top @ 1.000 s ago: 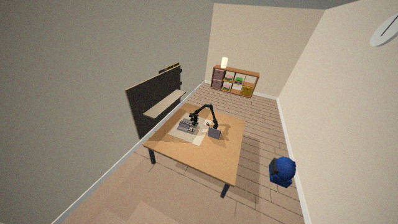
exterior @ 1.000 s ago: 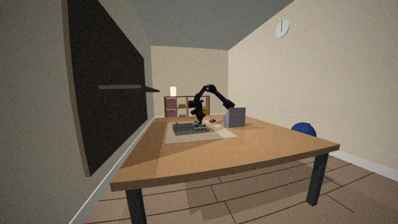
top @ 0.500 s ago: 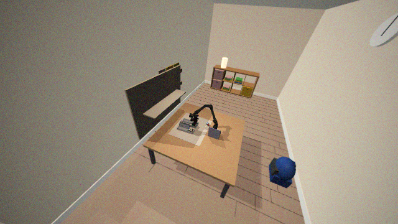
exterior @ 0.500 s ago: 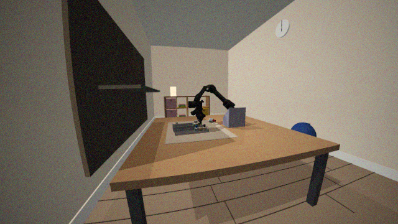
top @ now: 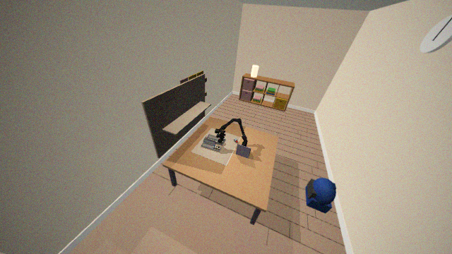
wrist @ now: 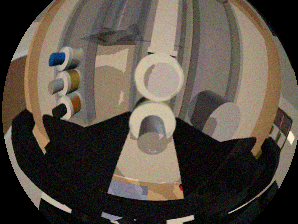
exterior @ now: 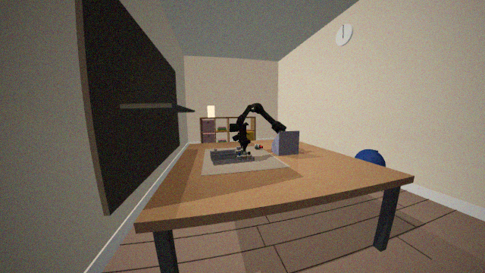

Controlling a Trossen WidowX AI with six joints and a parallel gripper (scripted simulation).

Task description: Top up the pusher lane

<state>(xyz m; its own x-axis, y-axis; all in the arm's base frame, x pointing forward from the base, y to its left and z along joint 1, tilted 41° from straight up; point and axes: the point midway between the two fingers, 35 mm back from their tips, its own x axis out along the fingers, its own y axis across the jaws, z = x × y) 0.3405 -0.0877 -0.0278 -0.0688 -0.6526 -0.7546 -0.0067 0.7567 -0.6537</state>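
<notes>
Right now the grey lane rack is 140 mm ahead of my gripper tip, 20 mm to the left of it and 20 mm below it.
</notes>
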